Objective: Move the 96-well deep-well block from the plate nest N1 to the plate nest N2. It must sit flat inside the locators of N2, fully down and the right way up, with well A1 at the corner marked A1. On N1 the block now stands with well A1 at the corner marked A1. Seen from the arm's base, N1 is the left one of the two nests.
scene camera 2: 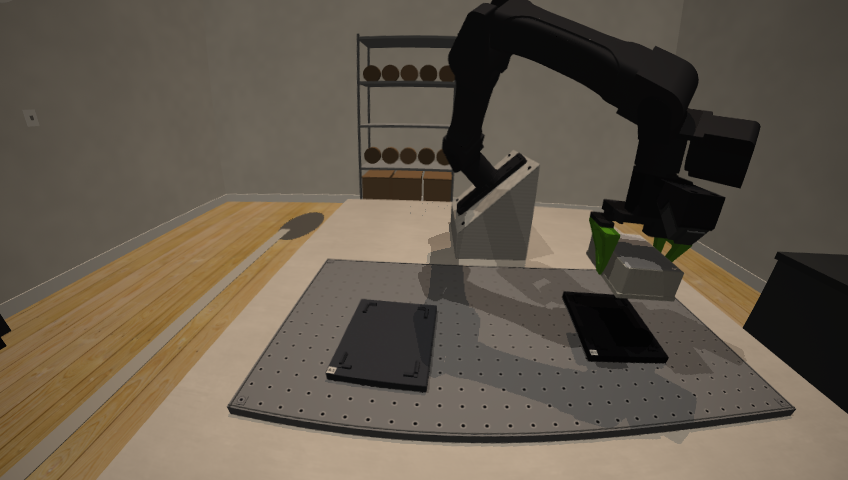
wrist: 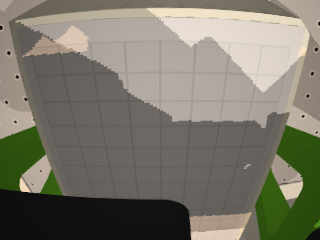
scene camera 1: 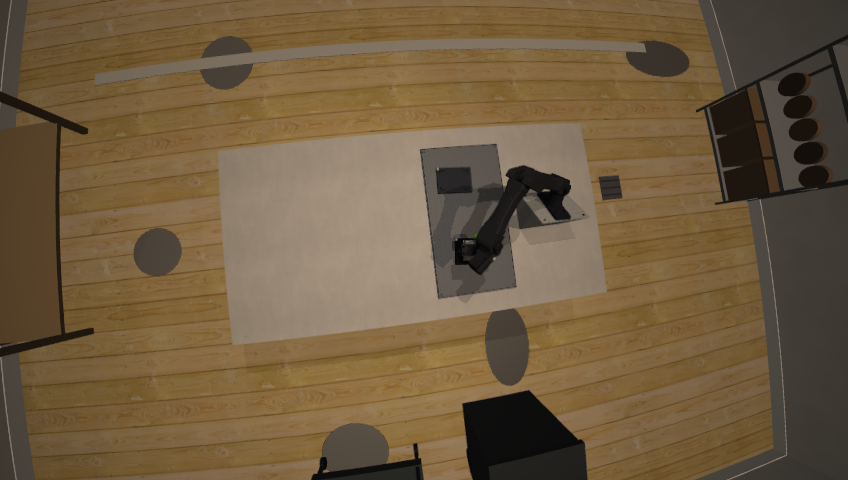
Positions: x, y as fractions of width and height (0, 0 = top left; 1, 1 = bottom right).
Labels:
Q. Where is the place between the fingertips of my gripper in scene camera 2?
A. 0.74, 0.57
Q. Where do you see a black plate nest N2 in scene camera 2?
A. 0.46, 0.71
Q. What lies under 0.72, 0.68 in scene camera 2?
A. A black plate nest N1.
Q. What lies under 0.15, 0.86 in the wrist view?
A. My gripper.

